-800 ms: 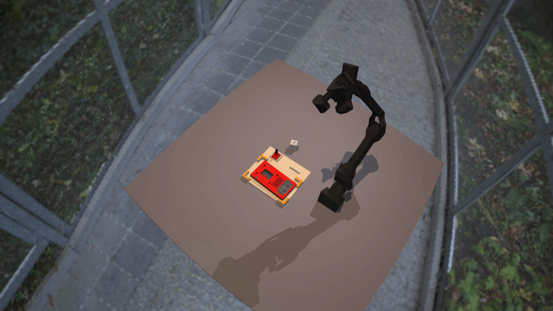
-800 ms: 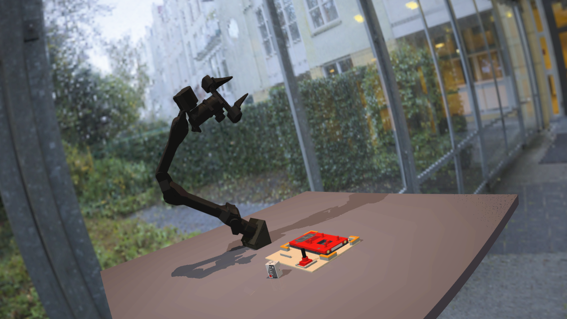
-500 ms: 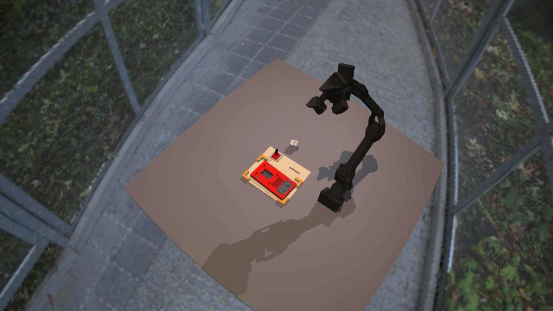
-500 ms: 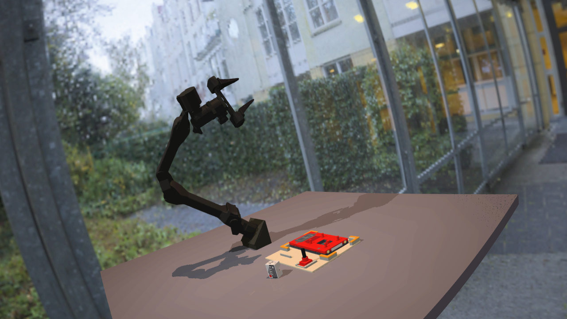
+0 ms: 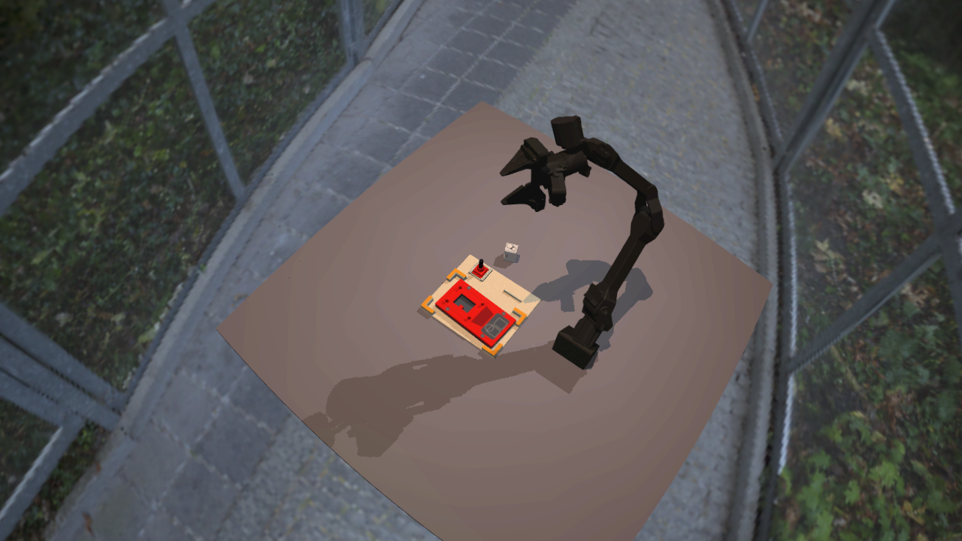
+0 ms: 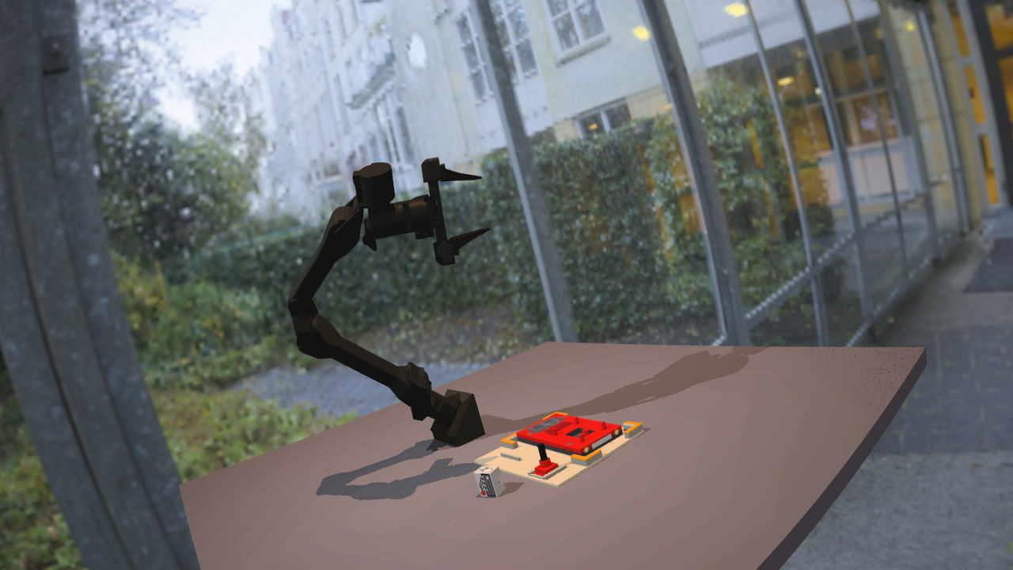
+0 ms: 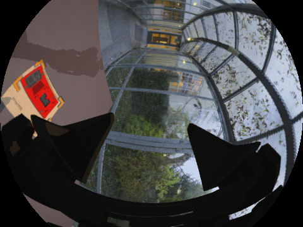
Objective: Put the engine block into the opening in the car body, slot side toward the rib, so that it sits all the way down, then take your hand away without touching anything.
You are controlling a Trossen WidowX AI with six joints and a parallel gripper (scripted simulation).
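Right now my gripper tip is 50 mm short of the grey engine block, 160 mm to the left of it and 460 mm above it.
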